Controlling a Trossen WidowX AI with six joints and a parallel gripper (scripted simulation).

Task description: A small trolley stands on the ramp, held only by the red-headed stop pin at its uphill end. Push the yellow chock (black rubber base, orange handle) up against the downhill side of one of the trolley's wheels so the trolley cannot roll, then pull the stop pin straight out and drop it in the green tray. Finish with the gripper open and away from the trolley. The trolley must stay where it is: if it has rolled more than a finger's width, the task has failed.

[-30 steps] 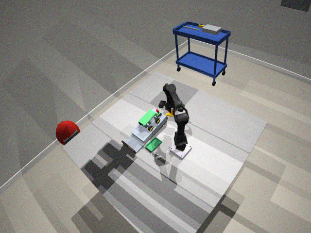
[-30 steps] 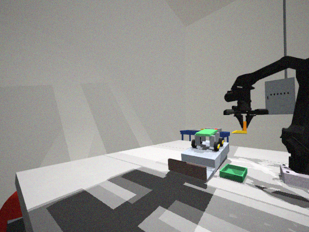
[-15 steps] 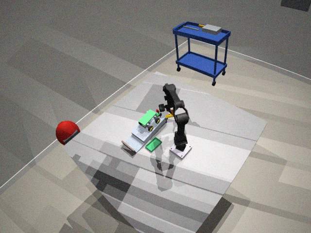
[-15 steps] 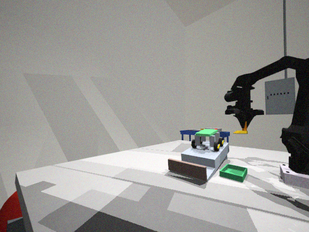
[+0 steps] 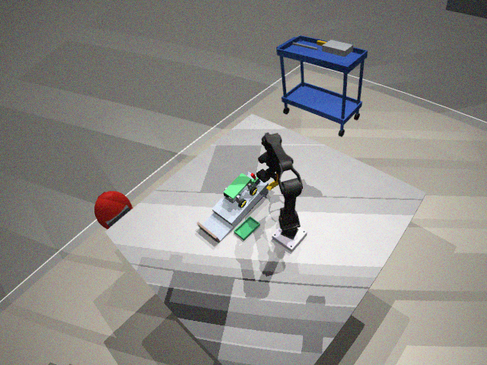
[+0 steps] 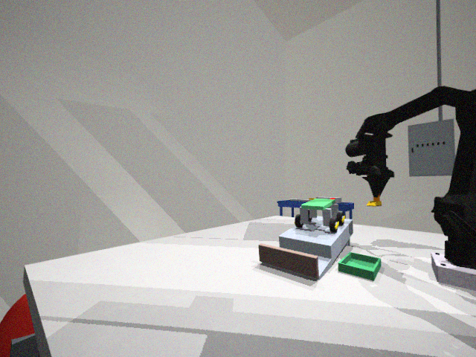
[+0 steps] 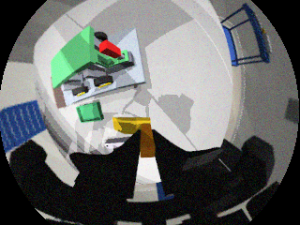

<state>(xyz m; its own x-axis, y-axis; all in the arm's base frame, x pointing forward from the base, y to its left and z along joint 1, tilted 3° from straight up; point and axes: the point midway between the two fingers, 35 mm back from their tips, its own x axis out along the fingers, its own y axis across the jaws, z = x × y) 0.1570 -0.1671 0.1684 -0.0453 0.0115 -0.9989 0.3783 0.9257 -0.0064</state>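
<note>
The yellow chock lies 10 mm ahead of my gripper tip, 20 mm to the left of it and 10 mm below it. Round my gripper tip: trolley: 170 mm ahead, 90 mm to the left, 60 mm below; then red-headed stop pin: 130 mm ahead, 50 mm below; then grey ramp: 170 mm ahead, 100 mm to the left, 130 mm below.
</note>
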